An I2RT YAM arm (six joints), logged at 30 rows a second.
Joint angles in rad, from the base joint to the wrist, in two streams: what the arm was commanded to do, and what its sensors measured. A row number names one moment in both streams.
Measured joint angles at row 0: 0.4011, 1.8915, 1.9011, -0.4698, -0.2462, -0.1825
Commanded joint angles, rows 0 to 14: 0.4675, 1.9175, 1.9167, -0.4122, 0.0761, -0.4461; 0.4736, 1.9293, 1.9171, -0.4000, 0.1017, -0.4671; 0.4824, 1.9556, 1.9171, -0.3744, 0.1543, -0.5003; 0.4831, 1.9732, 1.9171, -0.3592, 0.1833, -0.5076; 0.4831, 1.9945, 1.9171, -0.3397, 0.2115, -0.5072; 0.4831, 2.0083, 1.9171, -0.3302, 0.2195, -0.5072; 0.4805, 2.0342, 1.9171, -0.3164, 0.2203, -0.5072; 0.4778, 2.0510, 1.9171, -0.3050, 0.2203, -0.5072; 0.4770, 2.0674, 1.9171, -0.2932, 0.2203, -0.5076; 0.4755, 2.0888, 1.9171, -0.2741, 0.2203, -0.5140; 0.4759, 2.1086, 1.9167, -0.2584, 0.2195, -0.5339; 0.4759, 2.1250, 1.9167, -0.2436, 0.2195, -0.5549; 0.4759, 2.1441, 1.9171, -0.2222, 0.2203, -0.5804; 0.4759, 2.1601, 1.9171, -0.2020, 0.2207, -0.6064; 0.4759, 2.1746, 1.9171, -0.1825, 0.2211, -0.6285
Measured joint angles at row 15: 0.4778, 2.1525, 1.9011, -0.2226, 0.1951, -0.5484
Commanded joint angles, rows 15 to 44: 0.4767, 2.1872, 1.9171, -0.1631, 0.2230, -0.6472; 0.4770, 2.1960, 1.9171, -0.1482, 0.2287, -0.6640; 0.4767, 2.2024, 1.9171, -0.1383, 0.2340, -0.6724; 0.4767, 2.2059, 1.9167, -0.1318, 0.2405, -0.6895; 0.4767, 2.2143, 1.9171, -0.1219, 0.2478, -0.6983; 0.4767, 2.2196, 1.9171, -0.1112, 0.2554, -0.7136; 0.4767, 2.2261, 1.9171, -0.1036, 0.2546, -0.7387; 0.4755, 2.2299, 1.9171, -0.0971, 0.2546, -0.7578; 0.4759, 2.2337, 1.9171, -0.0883, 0.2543, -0.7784; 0.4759, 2.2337, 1.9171, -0.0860, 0.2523, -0.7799; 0.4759, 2.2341, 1.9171, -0.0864, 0.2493, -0.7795; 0.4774, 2.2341, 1.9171, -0.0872, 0.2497, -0.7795; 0.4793, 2.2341, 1.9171, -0.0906, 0.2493, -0.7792; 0.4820, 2.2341, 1.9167, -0.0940, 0.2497, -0.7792; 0.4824, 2.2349, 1.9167, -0.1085, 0.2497, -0.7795; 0.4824, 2.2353, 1.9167, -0.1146, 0.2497, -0.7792; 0.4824, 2.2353, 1.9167, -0.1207, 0.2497, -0.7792; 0.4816, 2.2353, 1.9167, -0.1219, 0.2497, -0.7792; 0.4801, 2.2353, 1.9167, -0.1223, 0.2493, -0.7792; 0.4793, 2.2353, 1.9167, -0.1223, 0.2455, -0.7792; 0.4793, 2.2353, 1.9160, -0.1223, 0.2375, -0.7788; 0.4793, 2.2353, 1.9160, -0.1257, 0.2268, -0.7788; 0.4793, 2.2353, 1.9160, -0.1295, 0.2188, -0.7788; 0.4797, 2.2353, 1.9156, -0.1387, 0.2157, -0.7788; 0.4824, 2.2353, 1.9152, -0.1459, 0.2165, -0.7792; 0.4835, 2.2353, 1.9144, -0.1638, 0.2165, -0.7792; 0.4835, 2.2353, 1.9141, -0.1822, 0.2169, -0.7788; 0.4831, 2.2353, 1.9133, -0.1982, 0.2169, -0.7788; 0.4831, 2.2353, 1.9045, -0.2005, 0.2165, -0.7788; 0.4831, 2.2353, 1.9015, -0.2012, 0.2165, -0.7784
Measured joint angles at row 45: 0.4786, 2.2269, 1.9011, -0.2047, 0.2237, -0.7811
